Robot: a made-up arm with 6 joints.
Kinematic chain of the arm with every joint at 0, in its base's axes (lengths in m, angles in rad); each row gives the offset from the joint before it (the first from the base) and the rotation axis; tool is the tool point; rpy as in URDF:
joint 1: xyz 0 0 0.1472 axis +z
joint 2: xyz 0 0 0 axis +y
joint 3: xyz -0.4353 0 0.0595 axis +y
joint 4: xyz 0.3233 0 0.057 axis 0.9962 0 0.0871
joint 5: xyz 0 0 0 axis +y
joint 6: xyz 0.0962 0 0.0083 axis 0.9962 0 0.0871
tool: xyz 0 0 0 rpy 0 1.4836 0
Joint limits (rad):
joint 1: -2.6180..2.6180
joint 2: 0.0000..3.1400
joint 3: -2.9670..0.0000
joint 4: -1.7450..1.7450
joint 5: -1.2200..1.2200
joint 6: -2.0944..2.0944
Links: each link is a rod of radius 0.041 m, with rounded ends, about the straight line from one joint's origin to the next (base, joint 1, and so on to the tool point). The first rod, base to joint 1, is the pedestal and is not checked.
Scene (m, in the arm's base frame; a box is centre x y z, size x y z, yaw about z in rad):
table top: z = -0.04
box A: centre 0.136 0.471 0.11 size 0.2 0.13 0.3 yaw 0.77
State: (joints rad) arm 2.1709 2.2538 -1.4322 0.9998 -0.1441 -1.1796
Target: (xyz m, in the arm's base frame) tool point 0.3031 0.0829 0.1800
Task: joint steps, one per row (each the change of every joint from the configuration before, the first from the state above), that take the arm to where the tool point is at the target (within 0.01 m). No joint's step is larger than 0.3 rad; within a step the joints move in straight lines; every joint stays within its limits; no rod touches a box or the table.
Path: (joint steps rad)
1: -0.0309 -0.0161 0.2042 -0.0214 -0.0391 -0.0175
2: -0.0310 -0.0162 0.2041 -0.0213 -0.0391 -0.0176
3: -0.0309 -0.0161 0.2042 -0.0214 -0.0391 -0.0175
4: -0.2396 0.0002 0.1746 0.0241 0.0241 0.0445
5: -0.2396 0.0003 0.1745 0.0240 0.0241 0.0446
6: -0.2395 0.0002 0.1745 0.0241 0.0241 0.0445
7: -0.2396 0.0002 0.1746 0.0241 0.0241 0.0446
8: -0.2326 -0.1394 -0.0972 0.0635 -0.1336 -0.0419
9: -0.2325 -0.1394 -0.0972 0.0635 -0.1336 -0.0418
10: -0.2326 -0.1394 -0.0972 0.0635 -0.1336 -0.0419

